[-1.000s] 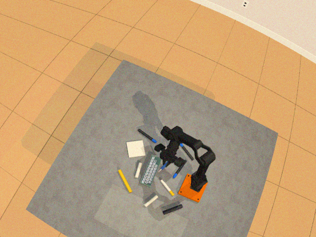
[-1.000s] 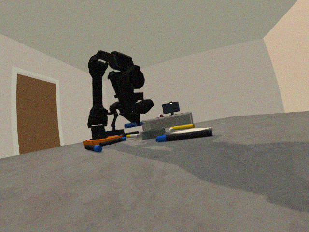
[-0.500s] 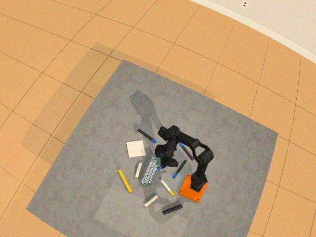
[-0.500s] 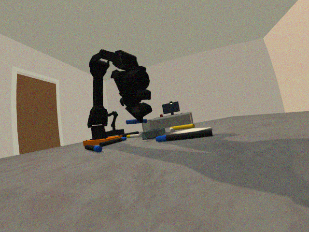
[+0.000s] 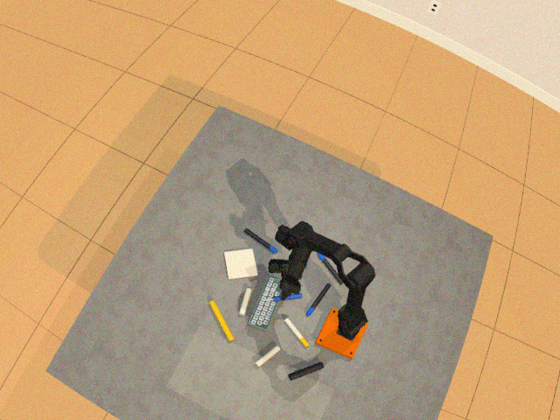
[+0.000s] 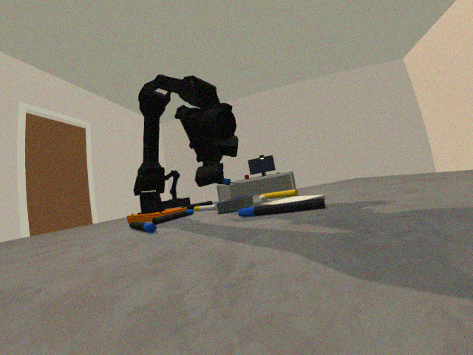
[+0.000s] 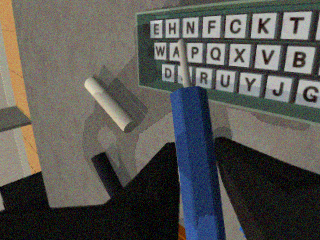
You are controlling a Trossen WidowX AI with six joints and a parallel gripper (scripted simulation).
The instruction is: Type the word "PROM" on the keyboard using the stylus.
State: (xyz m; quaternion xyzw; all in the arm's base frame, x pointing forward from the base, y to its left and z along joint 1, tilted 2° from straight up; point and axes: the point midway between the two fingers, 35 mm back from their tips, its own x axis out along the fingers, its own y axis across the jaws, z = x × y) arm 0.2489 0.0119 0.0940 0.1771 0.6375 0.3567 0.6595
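Right now the blue stylus is 1 cm to the left of my gripper tip and 1 cm ahead of it. The rest, counted from my gripper tip: stylus tip 4 cm ahead, 2 cm to the left, 1 cm below; white pad 19 cm ahead, 8 cm below, 6 cm to the right; white-yellow stick 11 cm behind, 8 cm below, 6 cm to the left.
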